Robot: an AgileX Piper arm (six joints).
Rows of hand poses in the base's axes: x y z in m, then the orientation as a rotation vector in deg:
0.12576 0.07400 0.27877 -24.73 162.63 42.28
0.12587 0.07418 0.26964 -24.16 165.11 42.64
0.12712 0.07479 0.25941 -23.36 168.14 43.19
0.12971 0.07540 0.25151 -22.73 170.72 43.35
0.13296 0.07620 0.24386 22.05 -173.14 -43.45
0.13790 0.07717 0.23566 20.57 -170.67 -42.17
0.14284 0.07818 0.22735 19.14 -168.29 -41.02
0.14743 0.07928 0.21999 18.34 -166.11 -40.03
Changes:
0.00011 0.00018 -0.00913 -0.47 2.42 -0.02
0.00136 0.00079 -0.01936 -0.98 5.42 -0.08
0.00395 0.00140 -0.02726 -1.59 7.88 -0.11
0.00720 0.00220 -0.03491 -2.22 10.44 -0.12
0.01214 0.00317 -0.04311 -2.98 13.32 -0.16
0.01708 0.00418 -0.05142 -3.67 16.09 -0.24
0.02167 0.00528 -0.05878 -4.28 18.47 -0.01

